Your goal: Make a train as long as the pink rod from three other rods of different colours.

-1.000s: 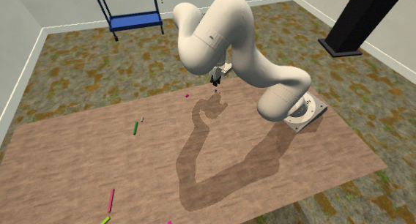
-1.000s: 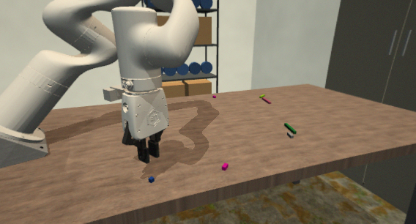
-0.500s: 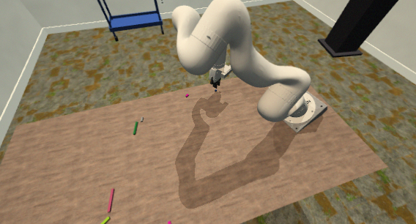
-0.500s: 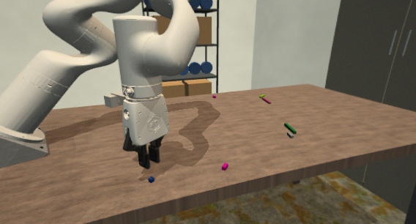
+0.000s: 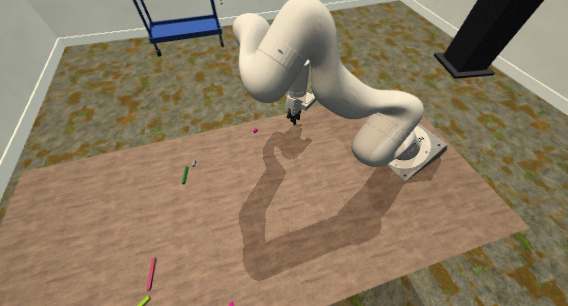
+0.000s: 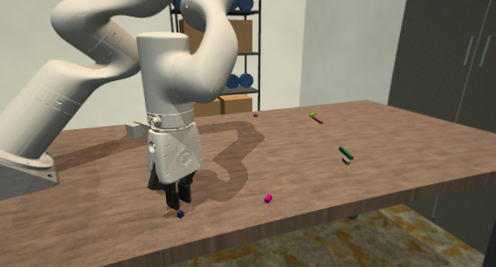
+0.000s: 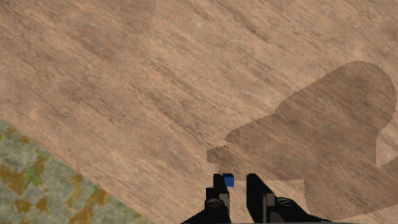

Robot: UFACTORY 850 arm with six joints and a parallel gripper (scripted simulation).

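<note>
Right now my hand is 4 cm above the blue rod. Also, from my hand: grey rod: 47 cm ahead, 18 cm to the left, 4 cm below; green rod: 50 cm ahead, 23 cm to the left, 4 cm below; pink rod: 59 cm to the left, 56 cm ahead, 4 cm below.
</note>
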